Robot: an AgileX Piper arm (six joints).
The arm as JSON. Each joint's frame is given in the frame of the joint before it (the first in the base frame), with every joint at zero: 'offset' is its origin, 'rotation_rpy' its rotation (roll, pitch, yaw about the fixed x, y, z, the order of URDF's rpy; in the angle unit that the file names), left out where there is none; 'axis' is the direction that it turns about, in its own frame. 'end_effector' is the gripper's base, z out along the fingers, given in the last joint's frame.
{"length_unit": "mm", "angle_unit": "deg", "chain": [
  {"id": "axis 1", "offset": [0.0, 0.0, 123.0], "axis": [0.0, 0.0, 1.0]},
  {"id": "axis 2", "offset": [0.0, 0.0, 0.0], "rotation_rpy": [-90.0, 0.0, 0.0], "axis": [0.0, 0.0, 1.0]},
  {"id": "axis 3", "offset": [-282.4, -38.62, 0.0], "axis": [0.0, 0.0, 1.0]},
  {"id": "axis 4", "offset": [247.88, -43.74, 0.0], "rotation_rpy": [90.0, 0.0, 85.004], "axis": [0.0, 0.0, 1.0]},
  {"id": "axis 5", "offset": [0.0, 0.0, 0.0], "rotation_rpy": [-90.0, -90.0, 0.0], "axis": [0.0, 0.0, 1.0]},
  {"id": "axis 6", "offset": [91.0, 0.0, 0.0], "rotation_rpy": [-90.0, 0.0, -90.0], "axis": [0.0, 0.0, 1.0]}
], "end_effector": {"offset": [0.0, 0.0, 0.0], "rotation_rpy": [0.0, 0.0, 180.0]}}
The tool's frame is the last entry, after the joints.
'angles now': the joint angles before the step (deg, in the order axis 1, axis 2, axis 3, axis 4, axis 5, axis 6). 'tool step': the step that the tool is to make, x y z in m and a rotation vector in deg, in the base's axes. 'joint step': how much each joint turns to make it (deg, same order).
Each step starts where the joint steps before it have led.
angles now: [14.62, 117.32, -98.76, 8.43, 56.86, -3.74]
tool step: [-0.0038, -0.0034, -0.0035, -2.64, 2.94, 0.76]
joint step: [0.00, 0.24, -0.06, -2.02, 3.35, 0.15]
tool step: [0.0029, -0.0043, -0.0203, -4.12, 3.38, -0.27]
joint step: [0.00, 2.55, -0.08, -3.63, 1.74, 1.39]
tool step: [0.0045, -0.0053, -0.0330, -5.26, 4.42, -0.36]
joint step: [0.01, 4.22, 0.01, -4.49, 1.37, 1.81]
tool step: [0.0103, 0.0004, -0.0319, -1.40, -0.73, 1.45]
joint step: [-0.01, 4.19, -0.01, -1.67, -4.56, -0.63]
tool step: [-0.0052, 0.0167, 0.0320, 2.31, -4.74, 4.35]
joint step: [1.94, -4.00, -0.02, 1.53, -1.28, -2.98]
